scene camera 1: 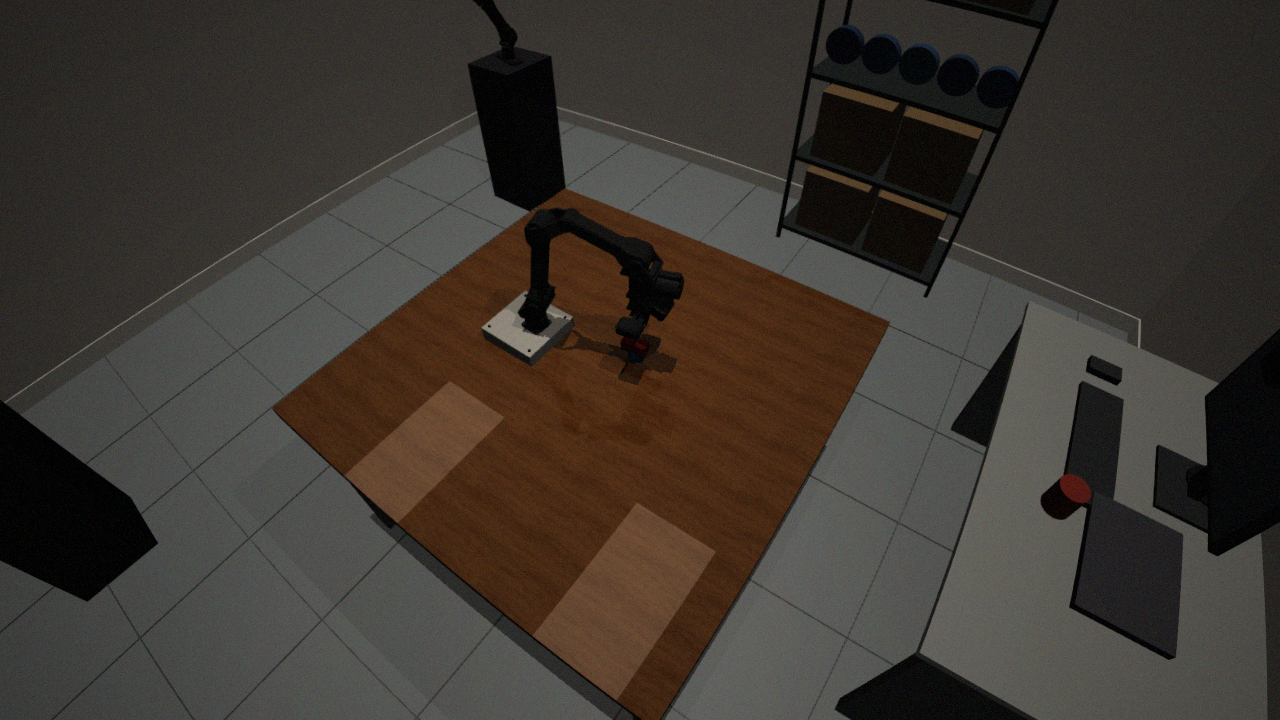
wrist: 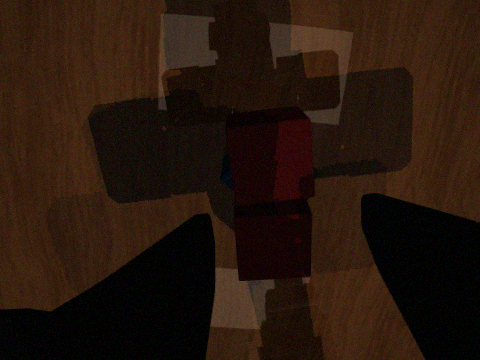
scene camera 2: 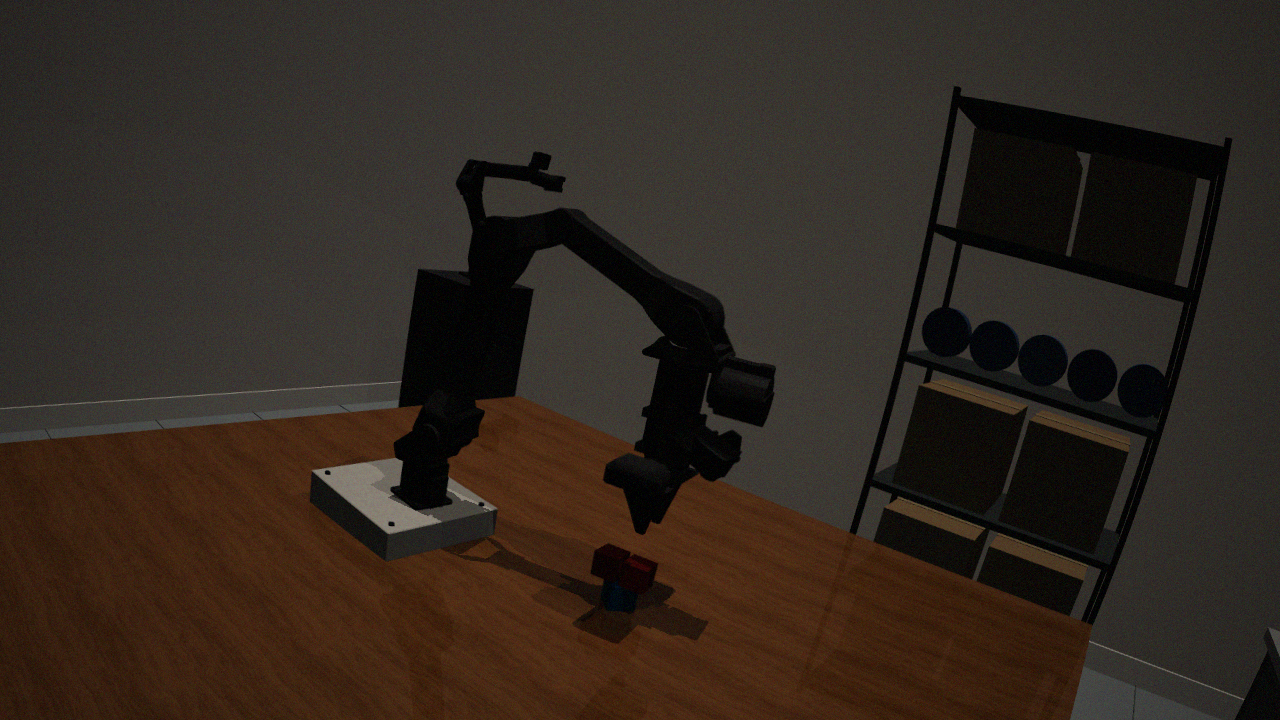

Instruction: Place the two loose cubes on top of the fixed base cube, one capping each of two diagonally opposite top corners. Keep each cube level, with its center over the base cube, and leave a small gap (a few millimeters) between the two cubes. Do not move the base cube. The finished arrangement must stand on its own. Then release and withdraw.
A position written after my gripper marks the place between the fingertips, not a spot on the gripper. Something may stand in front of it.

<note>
In view: my gripper (scene camera 2: 647,528) and a blue cube (scene camera 2: 616,598).
My gripper shows as well in scene camera 1 (scene camera 1: 640,332) and in the wrist view (wrist: 286,219).
</note>
